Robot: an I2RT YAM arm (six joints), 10 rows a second.
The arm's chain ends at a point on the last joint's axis. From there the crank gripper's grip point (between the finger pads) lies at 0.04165 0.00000 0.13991 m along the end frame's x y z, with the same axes.
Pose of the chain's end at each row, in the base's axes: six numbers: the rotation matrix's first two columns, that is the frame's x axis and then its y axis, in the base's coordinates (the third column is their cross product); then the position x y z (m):
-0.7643 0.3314 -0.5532 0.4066 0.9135 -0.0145 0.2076 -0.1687 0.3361
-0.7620 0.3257 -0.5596 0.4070 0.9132 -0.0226 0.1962 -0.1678 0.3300
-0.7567 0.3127 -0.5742 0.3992 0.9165 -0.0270 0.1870 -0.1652 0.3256
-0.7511 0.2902 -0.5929 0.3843 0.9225 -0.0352 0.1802 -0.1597 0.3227
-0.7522 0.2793 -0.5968 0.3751 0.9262 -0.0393 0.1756 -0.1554 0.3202
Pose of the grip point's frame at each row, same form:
-0.7643 0.3314 -0.5532 0.4066 0.9135 -0.0145 0.2458 -0.1879 0.1965
-0.7620 0.3257 -0.5596 0.4070 0.9132 -0.0226 0.2349 -0.1885 0.1908
-0.7567 0.3127 -0.5742 0.3992 0.9165 -0.0270 0.2279 -0.1871 0.1872
-0.7511 0.2902 -0.5929 0.3843 0.9225 -0.0352 0.2240 -0.1832 0.1855
-0.7522 0.2793 -0.5968 0.3751 0.9262 -0.0393 0.2201 -0.1792 0.1832

